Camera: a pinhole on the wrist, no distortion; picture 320 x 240 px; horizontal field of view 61.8 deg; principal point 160.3 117.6 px. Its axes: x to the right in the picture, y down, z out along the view. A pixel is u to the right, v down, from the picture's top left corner.
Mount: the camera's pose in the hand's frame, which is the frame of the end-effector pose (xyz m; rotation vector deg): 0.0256 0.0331 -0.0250 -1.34 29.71 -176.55
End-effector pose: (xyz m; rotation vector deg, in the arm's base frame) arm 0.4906 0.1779 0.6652 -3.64 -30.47 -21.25
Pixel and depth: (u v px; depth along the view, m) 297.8 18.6 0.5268
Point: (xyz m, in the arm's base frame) 0.0536 0.3769 1.0108
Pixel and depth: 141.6 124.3 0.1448
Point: 0.4614 0.1660 0.7792
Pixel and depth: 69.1 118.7 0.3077
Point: 0.4472 0.1117 0.9591
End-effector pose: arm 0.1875 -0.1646 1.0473 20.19 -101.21 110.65
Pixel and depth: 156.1 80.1 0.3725
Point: 0.1290 -0.4942 1.1432
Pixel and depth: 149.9 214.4 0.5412
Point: 0.2501 -0.5560 1.4112
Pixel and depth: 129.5 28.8 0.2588
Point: 0.0881 -0.3979 1.0824
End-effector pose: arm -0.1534 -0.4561 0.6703 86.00 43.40 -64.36
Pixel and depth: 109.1 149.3 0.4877
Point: -0.3751 -0.8289 0.4878
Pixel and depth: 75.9 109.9 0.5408
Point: -0.3183 -0.9201 0.4363
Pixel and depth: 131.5 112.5 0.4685
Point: -0.3302 -0.8447 0.5542
